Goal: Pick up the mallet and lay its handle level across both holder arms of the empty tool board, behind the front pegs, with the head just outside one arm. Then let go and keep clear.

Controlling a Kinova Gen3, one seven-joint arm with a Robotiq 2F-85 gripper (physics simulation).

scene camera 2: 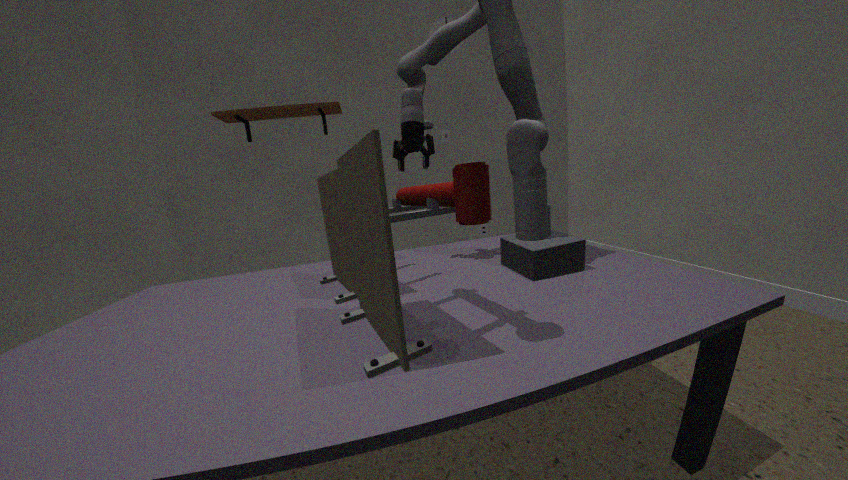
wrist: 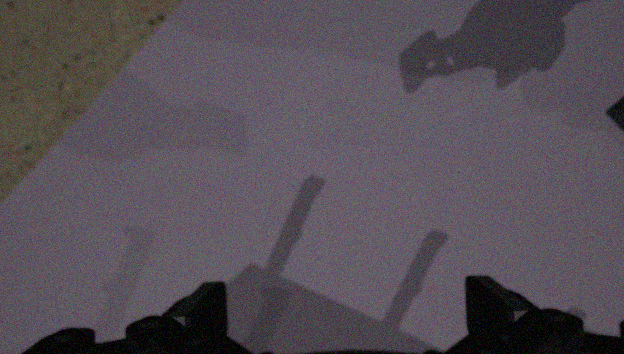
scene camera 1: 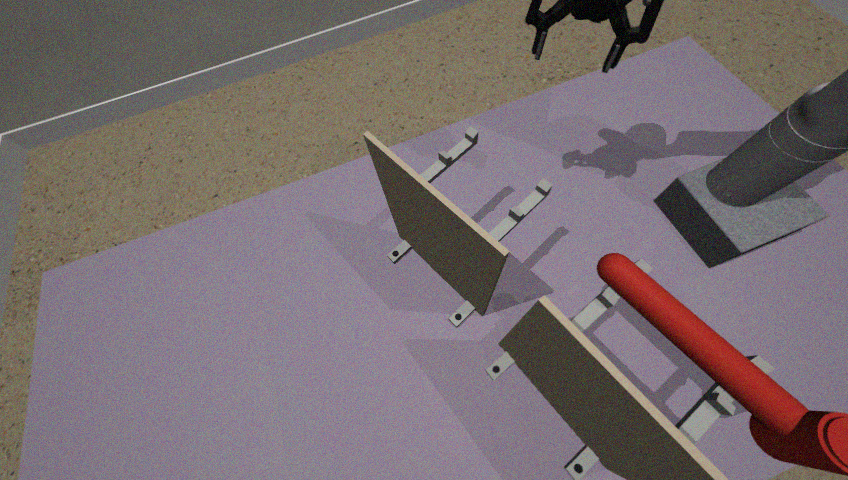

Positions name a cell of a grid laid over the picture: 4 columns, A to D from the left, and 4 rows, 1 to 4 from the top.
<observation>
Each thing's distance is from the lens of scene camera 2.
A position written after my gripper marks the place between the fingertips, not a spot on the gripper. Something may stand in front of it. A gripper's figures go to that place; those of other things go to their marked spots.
my gripper (scene camera 2: B2): 0.85 m
tool board (scene camera 2: B2): 0.72 m
tool board (scene camera 2: B2): 0.39 m
</observation>
